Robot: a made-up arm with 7 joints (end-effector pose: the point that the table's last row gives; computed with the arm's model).
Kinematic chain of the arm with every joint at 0, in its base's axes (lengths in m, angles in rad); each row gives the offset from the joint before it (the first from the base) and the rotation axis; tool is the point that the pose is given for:
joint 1: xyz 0 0 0.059 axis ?
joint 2: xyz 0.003 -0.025 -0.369 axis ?
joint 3: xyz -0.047 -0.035 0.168 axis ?
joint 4: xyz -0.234 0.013 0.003 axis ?
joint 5: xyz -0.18 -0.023 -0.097 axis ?
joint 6: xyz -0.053 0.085 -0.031 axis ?
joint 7: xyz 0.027 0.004 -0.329 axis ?
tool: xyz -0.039 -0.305 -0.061
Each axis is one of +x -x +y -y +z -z.
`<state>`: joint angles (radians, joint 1 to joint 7).
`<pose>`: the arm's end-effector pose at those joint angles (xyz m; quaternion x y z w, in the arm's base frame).
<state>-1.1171 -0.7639 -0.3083 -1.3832 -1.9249 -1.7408 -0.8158</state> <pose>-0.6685 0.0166 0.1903 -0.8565 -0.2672 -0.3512 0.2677</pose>
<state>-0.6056 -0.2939 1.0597 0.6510 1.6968 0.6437 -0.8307</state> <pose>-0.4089 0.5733 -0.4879 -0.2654 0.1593 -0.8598 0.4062</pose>
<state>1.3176 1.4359 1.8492 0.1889 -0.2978 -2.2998 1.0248</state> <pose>-0.3960 0.2364 0.5373 0.2229 0.9574 -0.1405 0.1179</pose>
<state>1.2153 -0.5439 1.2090 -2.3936 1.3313 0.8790 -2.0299</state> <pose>0.0042 0.1307 0.8462 -0.5592 -0.2764 0.7320 0.2739</pose>
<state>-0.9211 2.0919 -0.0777 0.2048 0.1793 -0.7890 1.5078</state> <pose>0.1415 -0.9884 -0.1170 -0.3355 -0.3805 -0.3458 0.7894</pose>
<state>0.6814 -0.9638 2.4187 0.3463 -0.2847 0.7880 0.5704</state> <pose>-0.2564 0.6647 -0.3651 -0.0379 0.3886 -0.7669 0.5093</pose>
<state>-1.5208 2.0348 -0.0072 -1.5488 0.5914 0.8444 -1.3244</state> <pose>0.0552 -1.1329 -0.4827 0.4151 0.0056 0.5533 0.7222</pose>
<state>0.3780 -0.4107 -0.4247 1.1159 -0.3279 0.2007 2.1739</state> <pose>-0.1042 -0.5216 -0.3327 -0.3815 0.7622 0.0164 0.5227</pose>
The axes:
joint 1: +x
joint 2: -y
joint 3: -z
joint 4: -x
joint 5: +y
joint 6: +x
joint 7: +y

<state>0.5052 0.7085 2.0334 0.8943 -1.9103 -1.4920 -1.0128</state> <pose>-0.2702 0.6576 0.2457 -0.9568 0.1370 -0.1305 0.2208</pose>
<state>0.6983 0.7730 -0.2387 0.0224 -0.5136 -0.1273 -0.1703</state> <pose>0.0250 0.1698 -0.7658 0.1862 -0.6565 -0.1489 0.7157</pose>
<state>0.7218 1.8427 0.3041 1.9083 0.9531 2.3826 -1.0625</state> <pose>0.4415 0.3530 -0.6137 -0.2634 0.6253 0.6730 0.2943</pose>
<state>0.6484 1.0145 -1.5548 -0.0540 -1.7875 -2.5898 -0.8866</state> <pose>-0.0799 -0.4079 -0.9354 -0.2725 -0.6825 -0.6779 0.0206</pose>
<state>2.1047 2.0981 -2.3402 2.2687 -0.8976 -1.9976 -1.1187</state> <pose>-0.3052 0.5777 -0.4728 0.6060 -0.4170 -0.0774 0.6730</pose>
